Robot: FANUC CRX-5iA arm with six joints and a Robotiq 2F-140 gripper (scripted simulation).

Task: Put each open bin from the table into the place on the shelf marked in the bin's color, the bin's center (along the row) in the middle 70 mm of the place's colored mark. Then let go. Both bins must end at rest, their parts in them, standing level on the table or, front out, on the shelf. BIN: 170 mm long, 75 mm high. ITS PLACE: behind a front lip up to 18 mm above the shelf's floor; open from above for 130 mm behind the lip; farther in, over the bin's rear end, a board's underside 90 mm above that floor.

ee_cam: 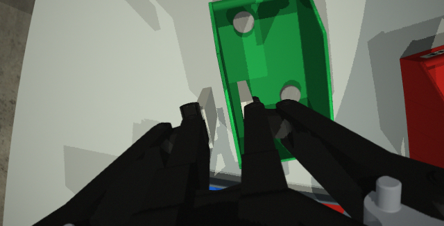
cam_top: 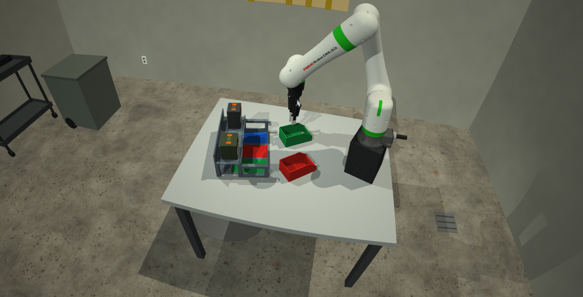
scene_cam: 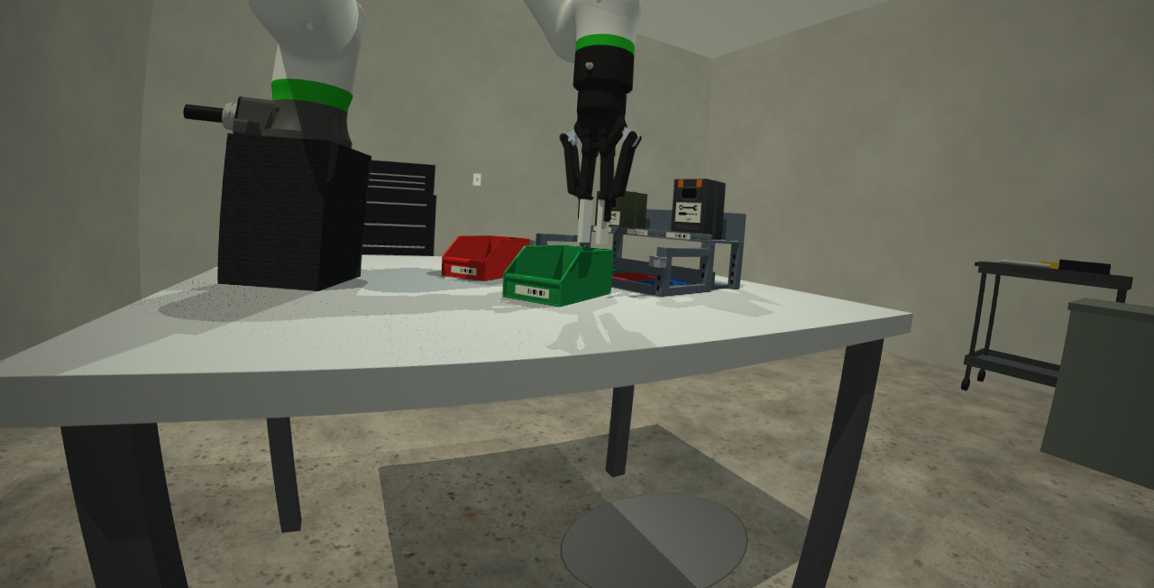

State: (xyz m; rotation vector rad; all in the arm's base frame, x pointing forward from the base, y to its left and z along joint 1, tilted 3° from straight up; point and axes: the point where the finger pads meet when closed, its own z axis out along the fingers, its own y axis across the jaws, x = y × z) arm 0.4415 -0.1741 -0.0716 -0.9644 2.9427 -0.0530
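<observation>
Right now the green bin is 80 mm below my hand, 40 mm to the left of it and 30 mm behind it. From my hand the other things lie so: red bin 280 mm to the left, 90 mm behind, 80 mm below.
</observation>
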